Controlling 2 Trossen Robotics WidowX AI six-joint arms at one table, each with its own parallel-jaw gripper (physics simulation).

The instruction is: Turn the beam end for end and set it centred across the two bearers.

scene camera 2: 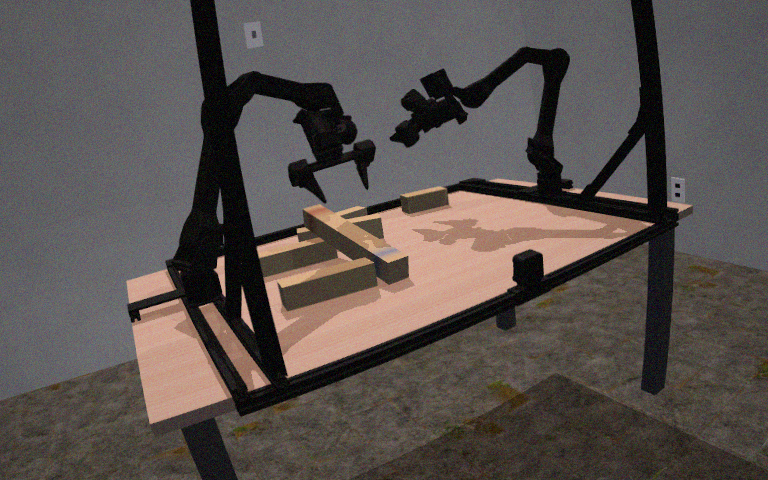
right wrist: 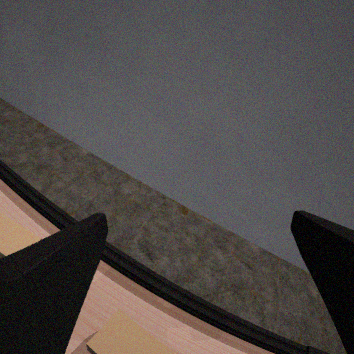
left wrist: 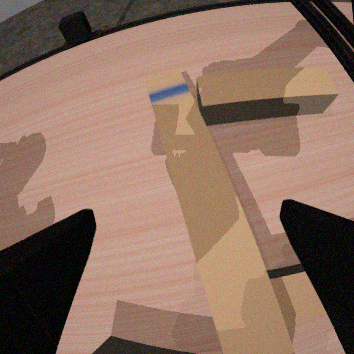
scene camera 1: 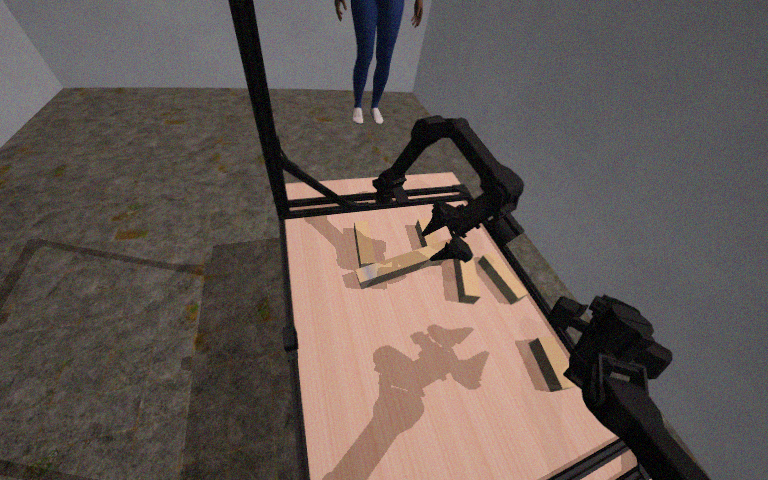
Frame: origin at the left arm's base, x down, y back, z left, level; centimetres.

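Where they show: left gripper, fingertip midpoint: (scene camera 2: 346,195) (left wrist: 188,214) (scene camera 1: 426,247); right gripper, fingertip midpoint: (right wrist: 201,222); left arm's base at its link origin: (scene camera 2: 204,299) (scene camera 1: 383,198); right arm's base at its link origin: (scene camera 2: 550,193).
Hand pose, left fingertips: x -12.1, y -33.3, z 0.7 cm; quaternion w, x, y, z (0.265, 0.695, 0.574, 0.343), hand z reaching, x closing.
Each offset is from my left fingertips to the centre of the thing. Level surfaces: height alone.
The long wooden beam {dy +1.5, dx +8.7, dz -1.2 cm} (scene camera 1: 394,267) (scene camera 2: 346,233) (left wrist: 212,215) has a blue band near one end and a reddish band near the other. It lies aslant among similar short blocks, its blue end beside one block {dy +12.5, dx +11.8, dz -13.4 cm} (scene camera 1: 365,244) (scene camera 2: 328,284) (left wrist: 250,87). Its reddish part passes by or over two others {dy -3.6, dx +11.5, dz +15.7 cm} (scene camera 1: 467,285) {dy +10.1, dx +11.8, dz +8.9 cm} (scene camera 2: 297,257); contact is hidden. Which two blocks are the bearers is not plain. My left gripper (scene camera 1: 428,246) (scene camera 2: 345,194) (left wrist: 188,214) is open and empty above the beam near its reddish end. My right gripper (scene camera 2: 398,140) (right wrist: 201,222) is open and empty, high above the table.
Another short block {dy -8.1, dx +11.8, dz +27.2 cm} (scene camera 1: 502,278) lies near the rear rail, and one {dy -34.9, dx +11.7, dz +26.1 cm} (scene camera 1: 548,365) (scene camera 2: 424,200) lies apart, below my right gripper in scene camera 1. Black rails edge the table {dx +14.0 cm} (scene camera 1: 362,424) (scene camera 2: 481,254). A dark upright (scene camera 1: 257,101) (scene camera 2: 651,113) stands at a corner. A person (scene camera 1: 376,45) stands beyond.
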